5 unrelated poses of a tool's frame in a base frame.
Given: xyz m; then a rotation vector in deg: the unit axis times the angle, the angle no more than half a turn.
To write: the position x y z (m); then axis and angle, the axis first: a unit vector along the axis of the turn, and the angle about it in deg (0 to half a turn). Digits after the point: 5 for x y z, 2 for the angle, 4 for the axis.
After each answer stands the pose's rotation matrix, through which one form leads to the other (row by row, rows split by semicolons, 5 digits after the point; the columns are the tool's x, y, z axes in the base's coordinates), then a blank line. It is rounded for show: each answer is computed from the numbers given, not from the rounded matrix.
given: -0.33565, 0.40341, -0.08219, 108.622, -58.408, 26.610
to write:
-0.33565, 0.40341, -0.08219, 0.8609, -0.4629, 0.2109, 126.17
0.58848 -0.80404 -0.08499; -0.46350 -0.24936 -0.85028; 0.66246 0.53976 -0.51942

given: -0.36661, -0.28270, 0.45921, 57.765, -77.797, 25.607
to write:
-0.36661, -0.28270, 0.45921, 0.5764, -0.7762, 0.2555, 100.22
0.21365 -0.77824 -0.59051; -0.27536 0.53198 -0.80073; 0.93730 0.33368 -0.10063

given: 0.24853, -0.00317, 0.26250, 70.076, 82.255, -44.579
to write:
0.24853, -0.00317, 0.26250, 0.5995, 0.7037, -0.3814, 116.89
0.06963 0.95279 0.29555; 0.27254 0.26682 -0.92441; -0.95962 0.14492 -0.24109

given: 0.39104, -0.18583, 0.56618, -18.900, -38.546, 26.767
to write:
0.39104, -0.18583, 0.56618, -0.3736, -0.7619, 0.5291, 50.59
0.68581 -0.30485 -0.66085; 0.51272 0.84682 0.14145; 0.51651 -0.43584 0.73706

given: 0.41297, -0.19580, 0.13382, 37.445, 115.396, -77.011
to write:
0.41297, -0.19580, 0.13382, 0.2606, 0.8030, -0.5359, 143.70
-0.68328 0.69519 0.22324; 0.06061 0.35869 -0.93149; -0.72764 -0.62293 -0.28722

